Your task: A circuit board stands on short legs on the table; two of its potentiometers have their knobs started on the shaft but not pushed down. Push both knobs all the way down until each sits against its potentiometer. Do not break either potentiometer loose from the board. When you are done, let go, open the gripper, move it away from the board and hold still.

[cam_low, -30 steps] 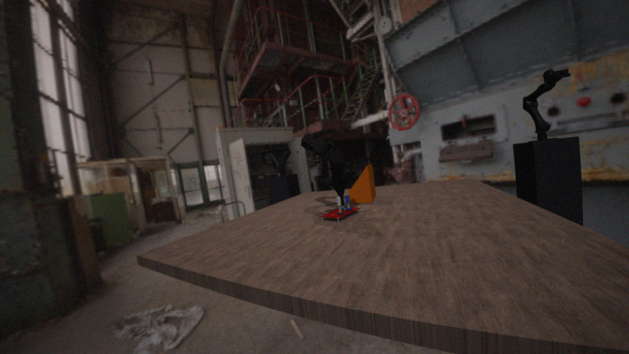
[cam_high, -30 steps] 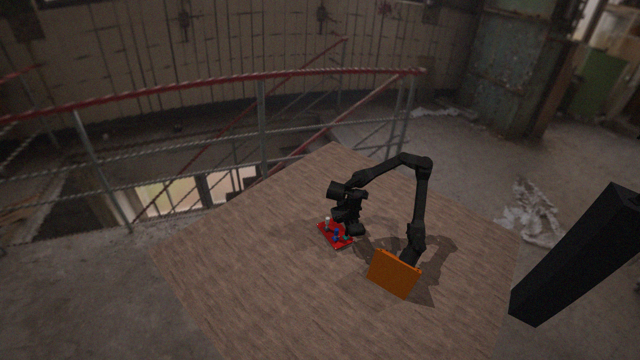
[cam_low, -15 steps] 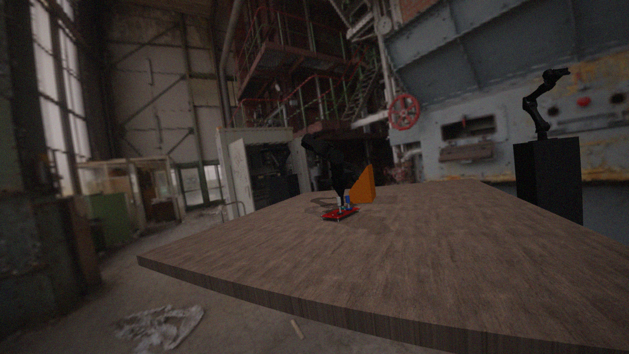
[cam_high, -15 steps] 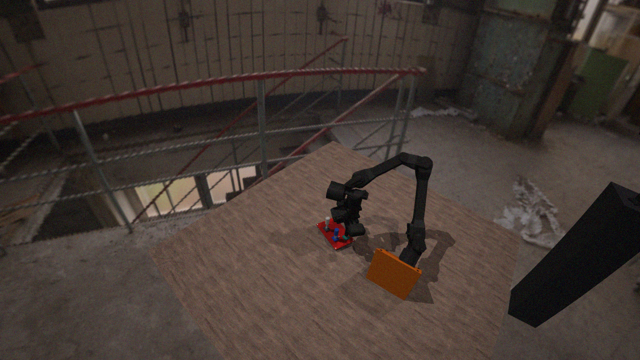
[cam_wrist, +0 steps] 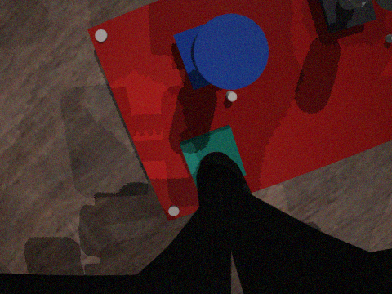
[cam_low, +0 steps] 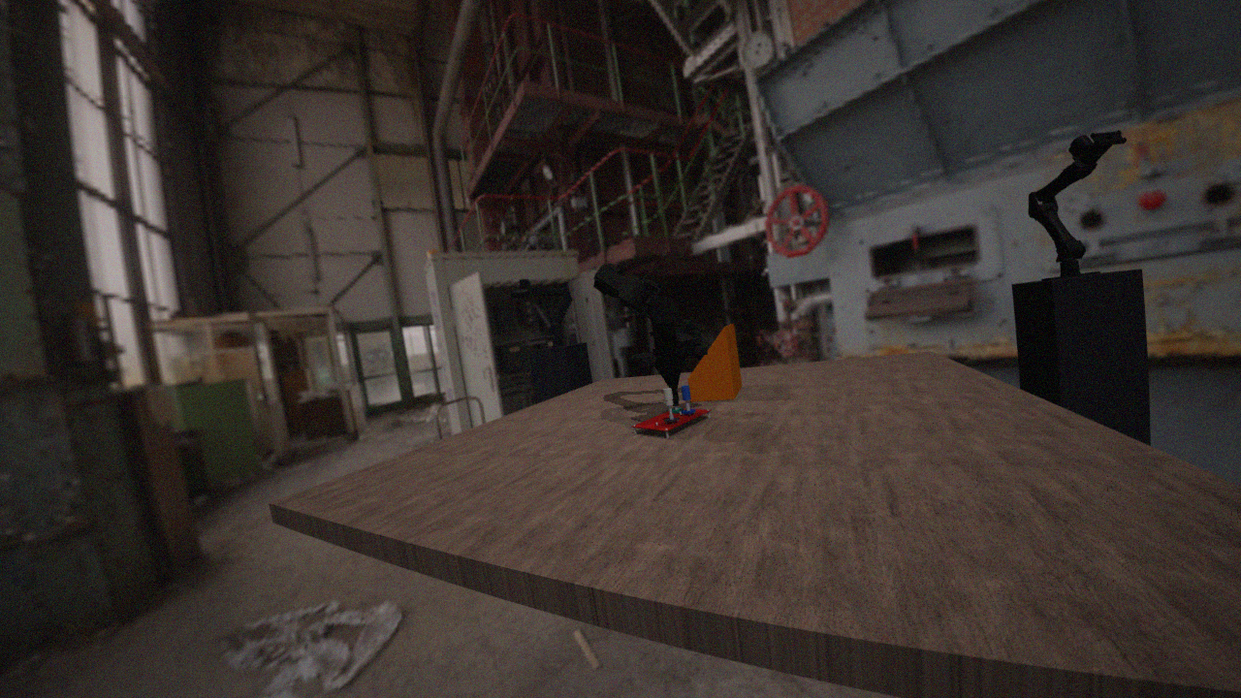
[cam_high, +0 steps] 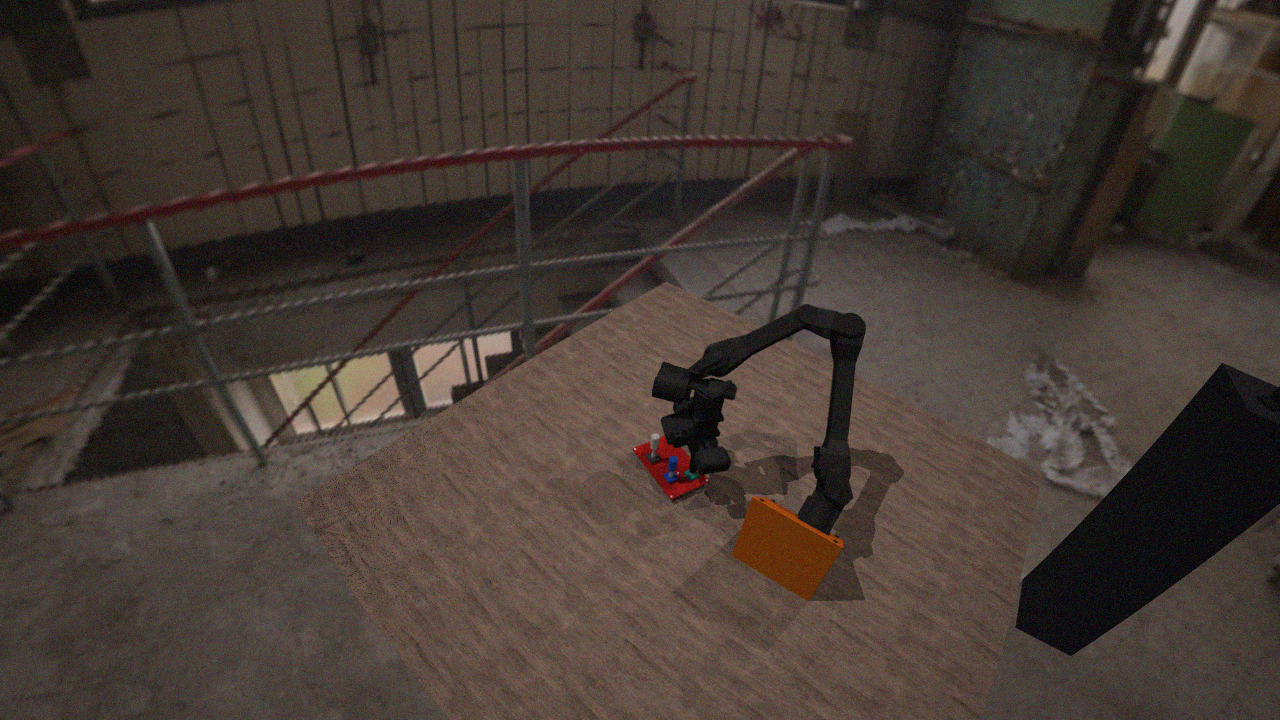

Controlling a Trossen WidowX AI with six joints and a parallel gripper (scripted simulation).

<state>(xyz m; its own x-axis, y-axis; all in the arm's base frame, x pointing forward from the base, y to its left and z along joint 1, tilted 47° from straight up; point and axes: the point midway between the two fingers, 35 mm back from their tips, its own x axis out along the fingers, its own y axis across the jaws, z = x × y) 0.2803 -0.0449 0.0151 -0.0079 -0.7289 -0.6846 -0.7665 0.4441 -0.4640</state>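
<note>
The black knob is 2 cm below my gripper tip. From my gripper tip the other things lie so: pale knob: 9 cm ahead, 1 cm to the left, 1 cm above; green potentiometer: 3 cm below.
</note>
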